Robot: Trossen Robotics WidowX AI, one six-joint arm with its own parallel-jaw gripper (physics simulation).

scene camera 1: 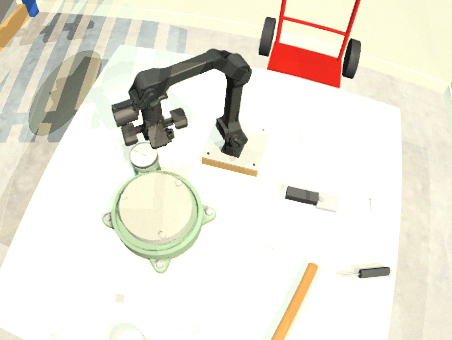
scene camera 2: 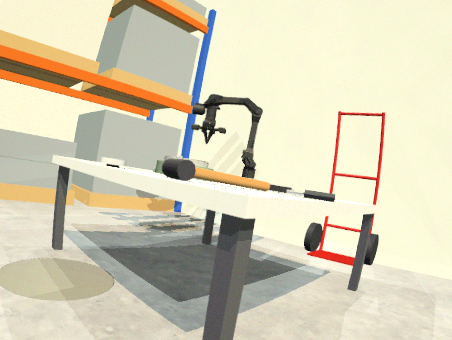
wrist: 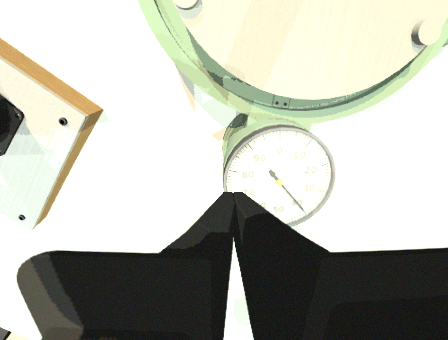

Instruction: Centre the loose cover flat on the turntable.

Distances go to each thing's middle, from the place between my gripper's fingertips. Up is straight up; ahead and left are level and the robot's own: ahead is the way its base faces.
Labels:
Now: the cover (scene camera 1: 156, 208) 150 mm ahead of my hand, 50 mm to the left of it and 120 mm below it. From my hand the other things lie so: wooden-handled hammer (scene camera 2: 181, 169) (340 mm ahead, 520 mm to the left, 160 mm below).

